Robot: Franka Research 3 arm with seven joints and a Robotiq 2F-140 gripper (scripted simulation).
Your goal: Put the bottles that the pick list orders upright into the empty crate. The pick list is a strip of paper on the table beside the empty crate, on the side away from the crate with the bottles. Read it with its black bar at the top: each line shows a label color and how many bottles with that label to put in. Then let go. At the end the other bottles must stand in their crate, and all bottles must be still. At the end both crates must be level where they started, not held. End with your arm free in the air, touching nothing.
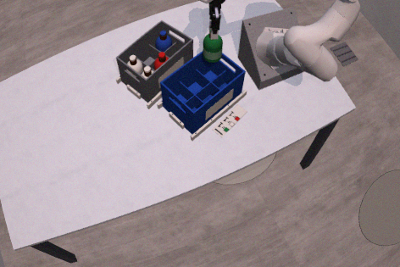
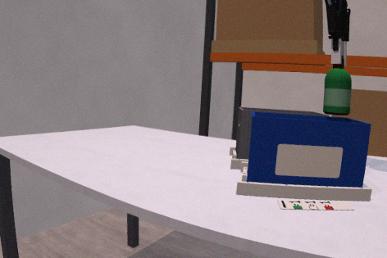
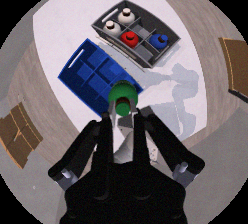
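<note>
My gripper is now 8 cm above the green bottle. Also, from my hand: grey crate (26 cm below, 20 cm ahead, 13 cm to the right); then blue crate (26 cm below, 7 cm to the left, 6 cm ahead); then red bottle (26 cm below, 18 cm ahead, 10 cm to the right).
</note>
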